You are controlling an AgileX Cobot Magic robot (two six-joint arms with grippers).
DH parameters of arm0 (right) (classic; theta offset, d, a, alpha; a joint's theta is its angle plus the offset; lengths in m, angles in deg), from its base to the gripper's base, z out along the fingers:
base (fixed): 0 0 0 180
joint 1: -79.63 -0.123 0 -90
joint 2: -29.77 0 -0.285 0
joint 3: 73.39 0 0.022 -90
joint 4: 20.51 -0.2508 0 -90
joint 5: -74.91 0 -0.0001 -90
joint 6: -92.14 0.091 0 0
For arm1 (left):
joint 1: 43.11 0.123 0 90
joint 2: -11.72 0 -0.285 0
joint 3: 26.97 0 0.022 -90
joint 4: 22.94 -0.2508 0 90
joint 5: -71.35 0 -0.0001 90
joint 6: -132.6 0.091 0 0
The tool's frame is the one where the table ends.
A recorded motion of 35 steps. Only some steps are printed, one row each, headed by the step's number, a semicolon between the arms.
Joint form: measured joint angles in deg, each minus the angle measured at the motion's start. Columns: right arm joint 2, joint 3, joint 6, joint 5, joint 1, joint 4; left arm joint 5, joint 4, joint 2, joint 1, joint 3, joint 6.
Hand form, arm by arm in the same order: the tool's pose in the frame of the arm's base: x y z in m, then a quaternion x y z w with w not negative. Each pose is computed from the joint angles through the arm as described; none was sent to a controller.
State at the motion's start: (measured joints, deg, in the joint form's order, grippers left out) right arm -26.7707 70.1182 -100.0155 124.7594 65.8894 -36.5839; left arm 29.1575 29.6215 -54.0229 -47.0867 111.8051 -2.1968
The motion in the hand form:
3: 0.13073 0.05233 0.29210 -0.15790 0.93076 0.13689 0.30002; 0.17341 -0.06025 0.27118 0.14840 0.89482 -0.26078 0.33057
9: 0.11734 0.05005 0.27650 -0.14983 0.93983 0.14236 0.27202; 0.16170 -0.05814 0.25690 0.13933 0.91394 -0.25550 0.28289
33: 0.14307 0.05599 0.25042 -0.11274 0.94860 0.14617 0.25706; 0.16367 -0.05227 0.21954 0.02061 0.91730 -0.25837 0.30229
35: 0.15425 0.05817 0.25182 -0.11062 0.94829 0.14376 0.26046; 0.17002 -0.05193 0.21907 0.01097 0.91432 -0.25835 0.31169
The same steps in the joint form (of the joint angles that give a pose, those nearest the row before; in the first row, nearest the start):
3: 1.98 -2.10 0.53 1.41 0.00 -0.09; -2.09 -3.45 0.50 0.00 -0.43 -2.80
9: 4.36 -5.83 1.66 3.27 0.00 -0.47; -4.79 -7.94 1.40 0.00 -2.86 -7.62
33: -3.35 -8.69 3.11 -5.84 -0.31 -1.93; 8.76 1.78 -0.28 0.00 -11.57 -7.16
35: -6.06 -7.21 2.97 -7.44 -0.32 -1.90; 10.61 4.39 -1.69 0.00 -11.23 -5.21

